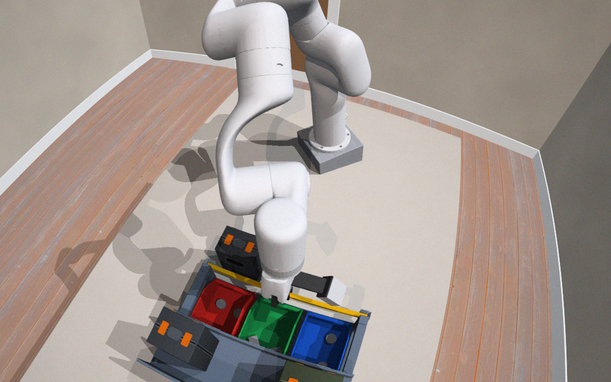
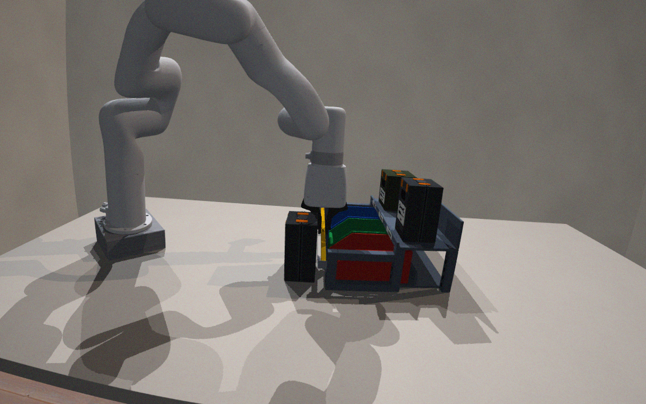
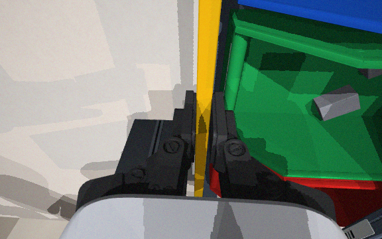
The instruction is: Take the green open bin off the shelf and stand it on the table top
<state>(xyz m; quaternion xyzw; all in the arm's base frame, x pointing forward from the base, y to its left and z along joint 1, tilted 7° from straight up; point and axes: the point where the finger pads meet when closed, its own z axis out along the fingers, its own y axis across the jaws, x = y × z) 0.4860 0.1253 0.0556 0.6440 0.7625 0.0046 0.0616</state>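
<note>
Now: the green bin 10 cm ahead of my hand, 2 cm to the left of it and 3 cm below it. Also, from my hand: yellow bar 2 cm below; red bin 12 cm ahead, 9 cm to the right, 3 cm below; black case 3 cm behind, 12 cm to the right, 1 cm below.
</note>
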